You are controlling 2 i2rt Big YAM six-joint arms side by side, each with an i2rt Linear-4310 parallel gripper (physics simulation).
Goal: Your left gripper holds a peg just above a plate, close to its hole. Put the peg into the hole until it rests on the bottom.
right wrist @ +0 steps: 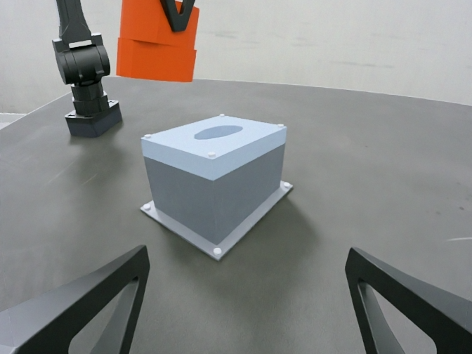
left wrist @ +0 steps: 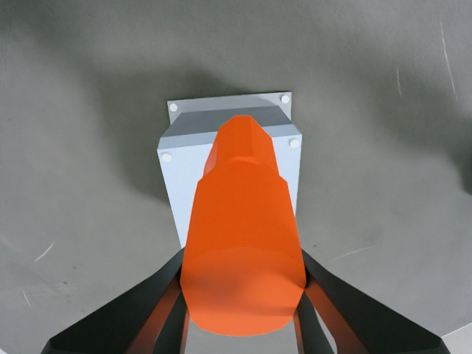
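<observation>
My left gripper [left wrist: 241,253] is shut on an orange peg [left wrist: 242,235] [right wrist: 157,45]. In the right wrist view the peg hangs well above the plate and apart from it, slightly tilted, up and to the left of the hole. The pale blue plate [left wrist: 177,185] [right wrist: 175,142] is the top of a grey block. Its oval hole [right wrist: 218,132] shows in the right wrist view; in the left wrist view it does not show, and the peg covers part of the plate. My right gripper [right wrist: 248,257] is open and empty, in front of the block.
The block's grey base flange [left wrist: 200,104] [right wrist: 185,236] has white studs at its corners and lies on the grey table [left wrist: 75,175] [right wrist: 360,190]. A black robot arm base [right wrist: 94,120] stands at the back left in the right wrist view. A pale wall is behind.
</observation>
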